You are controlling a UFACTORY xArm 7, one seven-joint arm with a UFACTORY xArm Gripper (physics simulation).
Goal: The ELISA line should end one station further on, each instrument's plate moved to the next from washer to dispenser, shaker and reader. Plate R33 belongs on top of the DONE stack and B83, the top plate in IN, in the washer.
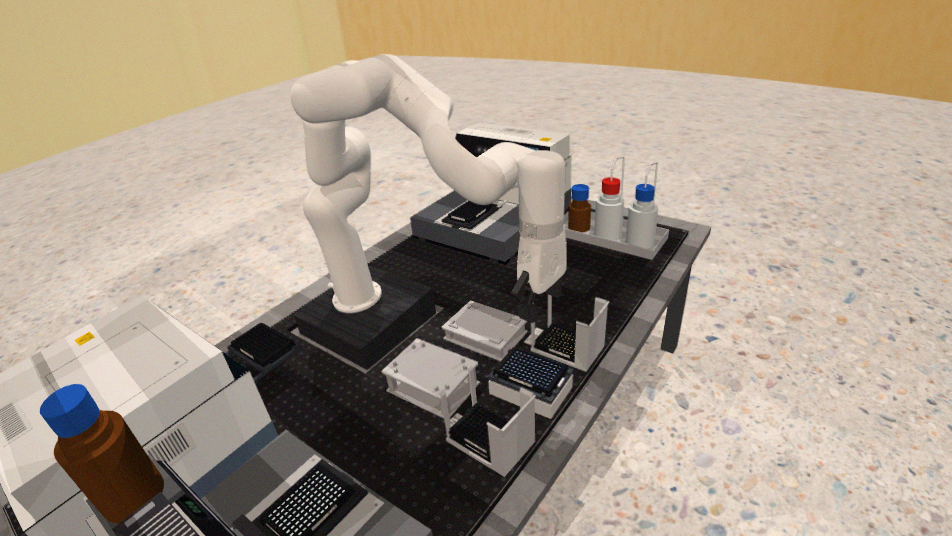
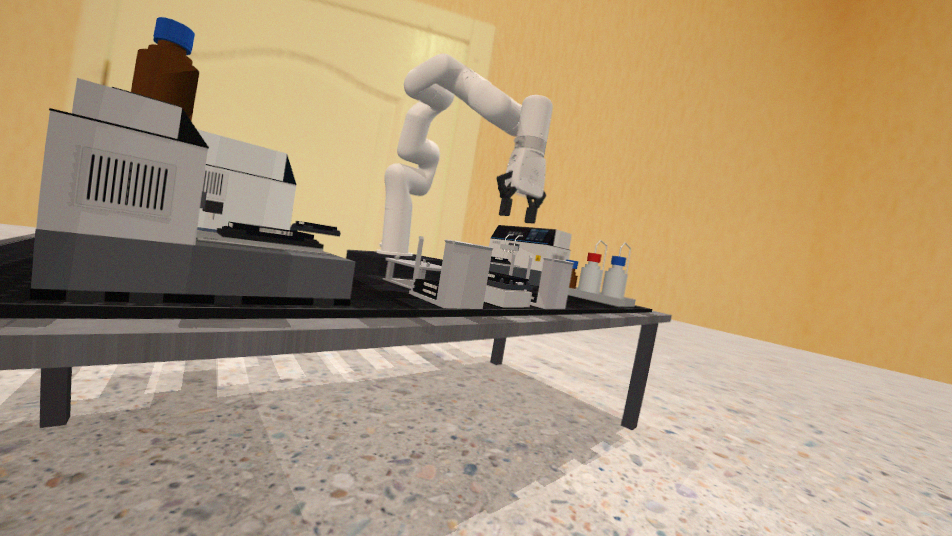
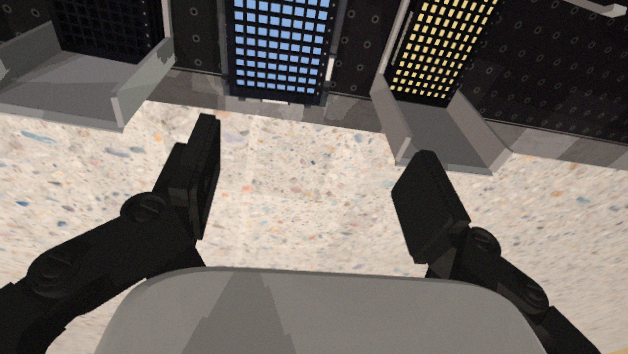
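Pixels of known places: gripper, fingertip midpoint: (image 1: 540,307) (image 2: 517,219) (image 3: 317,158); arm's base at its link origin: (image 1: 357,297) (image 2: 394,254).
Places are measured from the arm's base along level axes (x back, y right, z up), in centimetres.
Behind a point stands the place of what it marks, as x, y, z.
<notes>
My gripper (image 2: 518,211) @(-52.1, 1.5, 14.8) (image 3: 317,158) @(-52.1, 1.5, 14.8) is open and empty, high above the bench's front side. A yellow-well plate (image 1: 558,341) @(-50.5, -10.9, -3.6) (image 3: 440,50) @(-52.5, -12.0, -3.7) lies in the far rack. A blue-well plate (image 1: 531,369) @(-51.3, 4.1, 0.8) (image 3: 280,45) @(-52.4, 3.9, 0.5) lies on a low white block between the racks. Black plates (image 1: 476,426) @(-47.4, 19.3, -2.7) (image 2: 426,287) @(-48.4, 23.2, -3.4) (image 3: 107,30) @(-53.6, 19.2, -2.4) are stacked in the near rack. A white-well plate (image 1: 307,499) @(-35.1, 49.2, 3.3) sits on the near instrument. A black plate (image 1: 261,344) @(-0.1, 29.0, 6.1) lies on the left instrument's carrier, another dark plate (image 1: 471,213) @(-6.3, -45.5, 4.3) on the far instrument. Plate and station labels are not readable.
Two white raised platforms (image 1: 431,372) @(-33.2, 13.5, 0.1) (image 1: 484,324) @(-33.3, -7.2, -2.1) stand between the arm base and the racks. A tray holds a brown bottle (image 1: 579,211) @(-34.0, -64.1, 2.0) and two white bottles (image 1: 608,216) @(-43.8, -62.5, 3.0) (image 1: 642,223) @(-54.4, -61.8, 3.2) with thin tubes. A large brown bottle (image 1: 109,466) @(-28.2, 67.2, 26.8) (image 2: 165,76) @(-28.3, 67.0, 25.4) stands on the near instrument.
</notes>
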